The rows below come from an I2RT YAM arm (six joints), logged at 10 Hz.
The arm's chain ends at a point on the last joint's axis. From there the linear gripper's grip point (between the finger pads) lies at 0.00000 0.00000 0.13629 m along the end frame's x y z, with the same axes.
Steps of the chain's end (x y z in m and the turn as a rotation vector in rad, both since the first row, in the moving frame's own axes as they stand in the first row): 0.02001, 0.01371, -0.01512, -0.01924, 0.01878, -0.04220; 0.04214, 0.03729, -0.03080, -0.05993, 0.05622, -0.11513; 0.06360, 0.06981, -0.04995, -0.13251, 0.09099, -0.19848; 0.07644, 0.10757, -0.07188, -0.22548, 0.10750, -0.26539; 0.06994, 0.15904, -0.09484, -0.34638, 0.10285, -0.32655
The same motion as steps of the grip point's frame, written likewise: 0.02262, 0.01628, -0.01517, -0.01924, 0.01878, -0.04220; 0.05025, 0.04499, -0.03126, -0.05993, 0.05622, -0.11513; 0.07765, 0.08645, -0.05170, -0.13251, 0.09099, -0.19848; 0.09480, 0.13570, -0.07609, -0.22548, 0.10750, -0.26539; 0.09097, 0.20216, -0.10356, -0.34638, 0.10285, -0.32655
